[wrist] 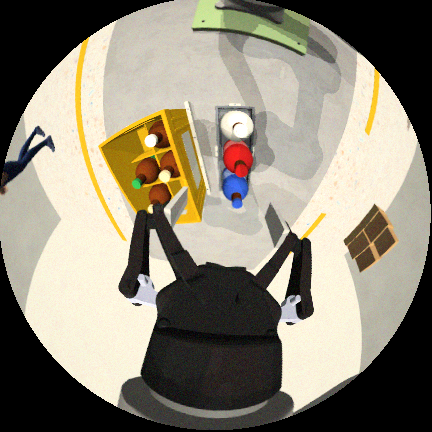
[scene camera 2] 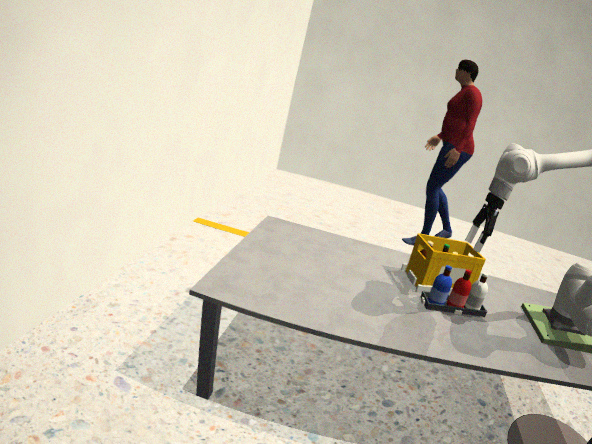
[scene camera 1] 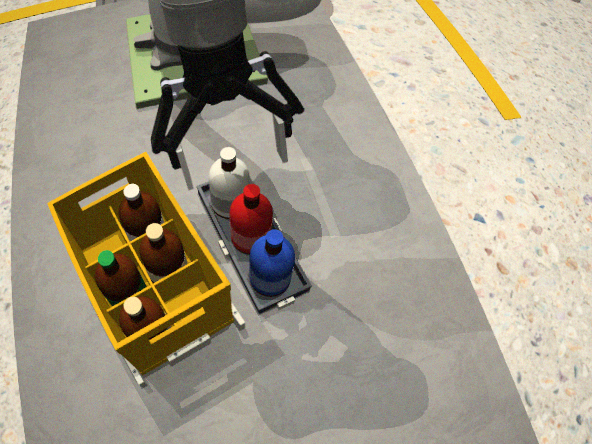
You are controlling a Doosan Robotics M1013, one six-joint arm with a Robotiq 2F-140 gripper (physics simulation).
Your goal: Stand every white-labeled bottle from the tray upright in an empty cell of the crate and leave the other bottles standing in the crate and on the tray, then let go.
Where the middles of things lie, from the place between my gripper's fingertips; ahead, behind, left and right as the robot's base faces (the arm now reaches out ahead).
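The red bottle (scene camera 1: 251, 213) has my hand 16 cm above it, 3 cm to the right of it and 2 cm past it. Counting from my hand, the blue bottle (scene camera 1: 272, 257) is 7 cm ahead, 5 cm to the left and 16 cm below. The white-capped bottle (scene camera 1: 138, 209) is 17 cm to the right of my hand, 5 cm behind it and 16 cm below it, and the white bottle (scene camera 1: 228, 176) is 10 cm behind my hand and 16 cm below it.
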